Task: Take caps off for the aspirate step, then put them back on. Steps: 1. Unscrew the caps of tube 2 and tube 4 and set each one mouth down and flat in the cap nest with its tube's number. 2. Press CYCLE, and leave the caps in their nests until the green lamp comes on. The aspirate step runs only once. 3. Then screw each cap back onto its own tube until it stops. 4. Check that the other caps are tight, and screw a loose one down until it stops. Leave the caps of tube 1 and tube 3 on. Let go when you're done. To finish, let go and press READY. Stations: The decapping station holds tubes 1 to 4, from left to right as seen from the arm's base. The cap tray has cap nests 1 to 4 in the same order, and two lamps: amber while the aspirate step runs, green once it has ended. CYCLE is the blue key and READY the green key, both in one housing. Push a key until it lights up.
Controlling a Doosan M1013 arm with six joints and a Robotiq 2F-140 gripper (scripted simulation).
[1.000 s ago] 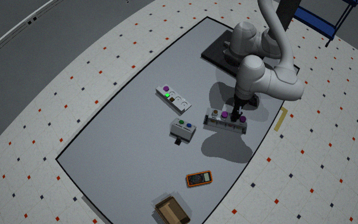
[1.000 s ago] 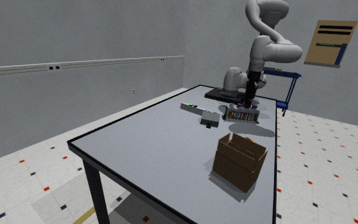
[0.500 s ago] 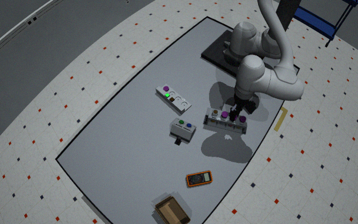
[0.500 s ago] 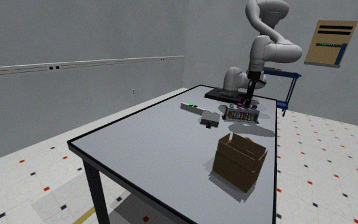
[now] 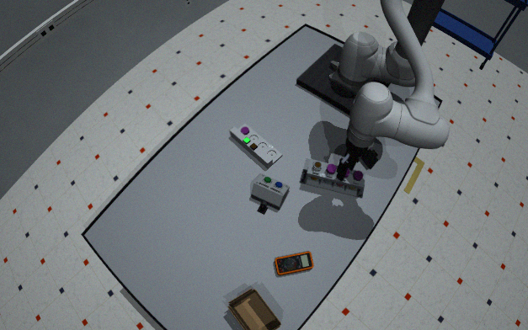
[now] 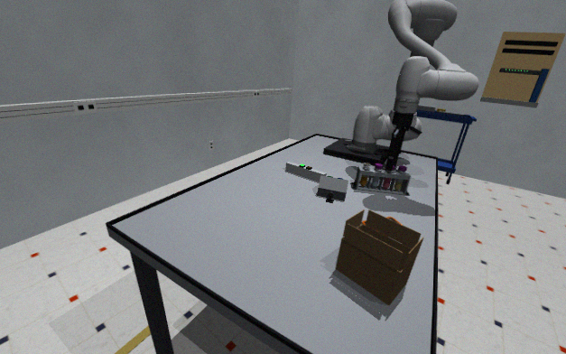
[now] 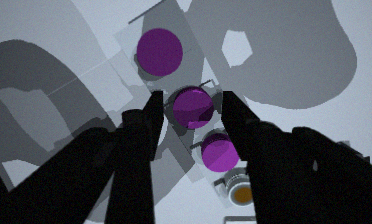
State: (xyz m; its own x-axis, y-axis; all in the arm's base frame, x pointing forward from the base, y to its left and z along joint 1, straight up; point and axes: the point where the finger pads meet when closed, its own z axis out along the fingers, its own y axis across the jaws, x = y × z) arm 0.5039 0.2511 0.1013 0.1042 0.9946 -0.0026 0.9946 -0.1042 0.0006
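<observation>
The purple cap is 20 mm ahead of my hand, 50 mm to the right of it and 30 mm below it. The rest, counted from my hand: green key: 180 mm ahead, 210 mm to the right, 70 mm below; then blue key: 170 mm ahead, 170 mm to the right, 70 mm below; then key housing: 190 mm ahead, 190 mm to the right, 90 mm below.
</observation>
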